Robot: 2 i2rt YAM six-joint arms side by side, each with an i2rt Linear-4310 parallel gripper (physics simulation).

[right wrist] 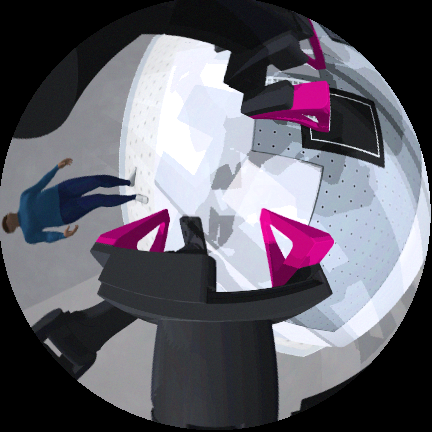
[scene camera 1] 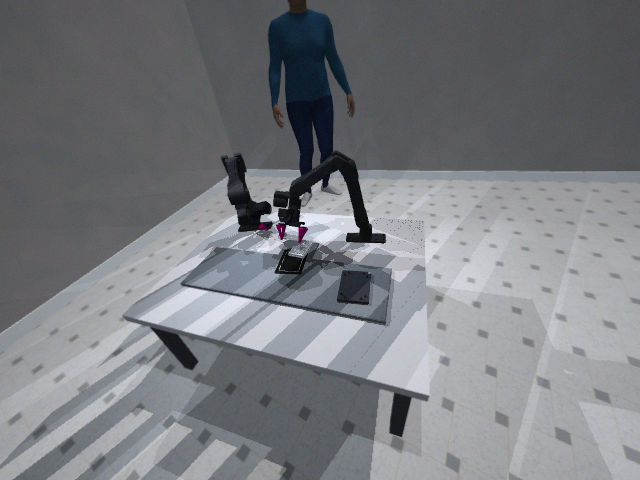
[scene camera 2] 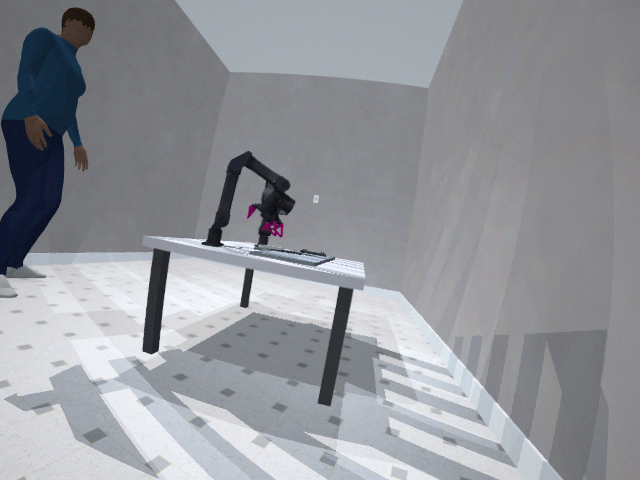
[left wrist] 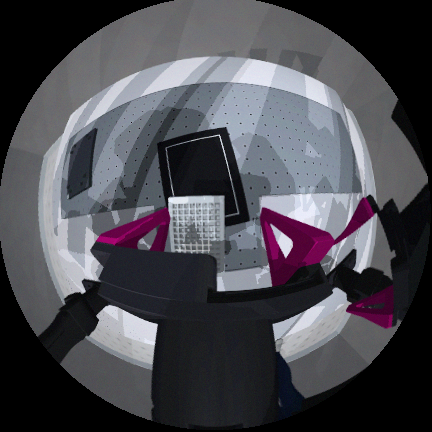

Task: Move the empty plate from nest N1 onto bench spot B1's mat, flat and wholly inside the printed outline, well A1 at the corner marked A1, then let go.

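Places are measured from the left arm's base along level axes (x ahead, y left, z up), in millimetres.
Pixels of known places: left gripper, fingertip midpoint: (right wrist: 323, 94) (scene camera 1: 290, 241) (scene camera 2: 278, 236) (left wrist: 214, 212); right gripper, fingertip midpoint: (right wrist: 214, 213) (scene camera 1: 268, 221) (scene camera 2: 254, 224) (left wrist: 341, 277); left arm's base, link origin: (scene camera 1: 365, 238); right arm's base, link origin: (right wrist: 196, 250) (scene camera 2: 213, 244) (left wrist: 336, 274).
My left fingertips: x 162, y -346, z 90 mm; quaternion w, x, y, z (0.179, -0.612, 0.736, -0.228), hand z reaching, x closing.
Note:
For each thing: its middle in the pictures, then the offset to it from my left fingertips. Level surfaces: height alone.
- pale gridded plate, body centre: (left wrist: 196, 237) (right wrist: 292, 97) (scene camera 1: 301, 248) dx -36, dy +34, dz -68 mm
- black mat, surface height: dz -75 mm
- dark rectangular block, body centre: (left wrist: 77, 162) (scene camera 1: 354, 285) dx +190, dy +321, dz -66 mm
- perforated board, surface height: dz -76 mm
The pale gridded plate (scene camera 1: 300, 250) (left wrist: 197, 225) (right wrist: 274, 80) overlaps the near end of the black mat (scene camera 1: 290, 264) (left wrist: 200, 165) (right wrist: 356, 122) and covers part of its printed white outline. Much of the plate lies outside the outline. My left gripper (scene camera 1: 291, 240) (left wrist: 214, 212) is open, above the plate's near part. In the left wrist view the plate shows between its fingers, nearer the picture's left finger, and the gripper's body hides the plate's near end. My right gripper (right wrist: 214, 213) (left wrist: 341, 277) is open and empty, off to the side. The A1 marks cannot be read.
A dark rectangular block (scene camera 1: 354, 287) (left wrist: 81, 162) with small corner pieces sits on the perforated board (scene camera 1: 242, 281) (left wrist: 280, 145), well to the picture's right in scene camera 1. The two grippers are close together. A person (scene camera 1: 305, 56) (scene camera 2: 46, 82) (right wrist: 50, 205) stands behind the table.

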